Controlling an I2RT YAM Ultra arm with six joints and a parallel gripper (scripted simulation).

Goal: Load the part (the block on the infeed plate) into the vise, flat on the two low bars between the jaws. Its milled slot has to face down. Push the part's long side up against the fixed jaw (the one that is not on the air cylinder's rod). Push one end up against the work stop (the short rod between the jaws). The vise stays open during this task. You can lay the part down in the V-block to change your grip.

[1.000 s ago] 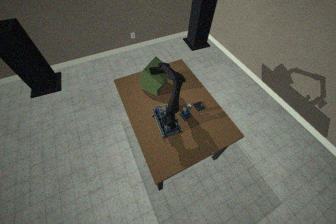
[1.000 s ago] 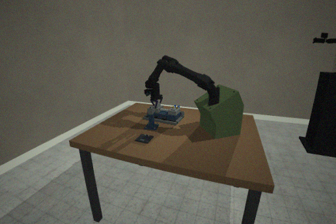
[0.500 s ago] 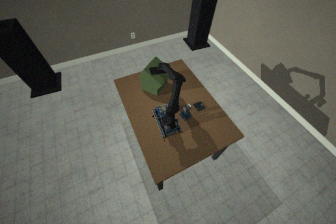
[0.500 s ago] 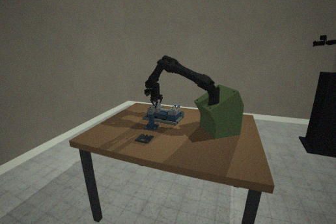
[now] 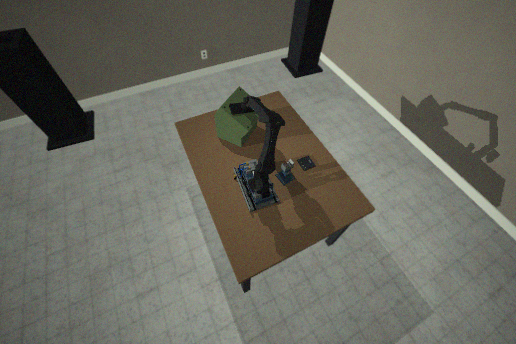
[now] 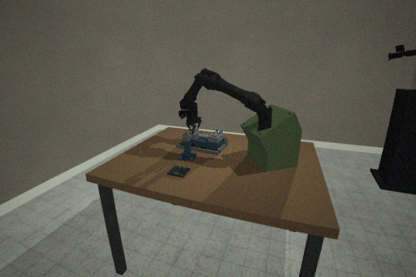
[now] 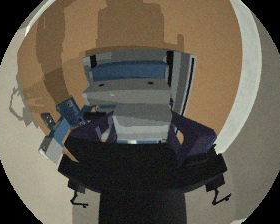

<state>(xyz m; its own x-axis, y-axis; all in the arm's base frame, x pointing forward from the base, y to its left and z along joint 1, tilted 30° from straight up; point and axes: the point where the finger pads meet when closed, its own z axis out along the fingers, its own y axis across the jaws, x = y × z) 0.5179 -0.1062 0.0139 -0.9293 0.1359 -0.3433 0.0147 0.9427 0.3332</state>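
My gripper is now right at the part. Also, from my hand: vise (7 cm behind, 5 cm below, 2 cm to the left); then infeed plate (39 cm to the left, 11 cm behind, 9 cm below).
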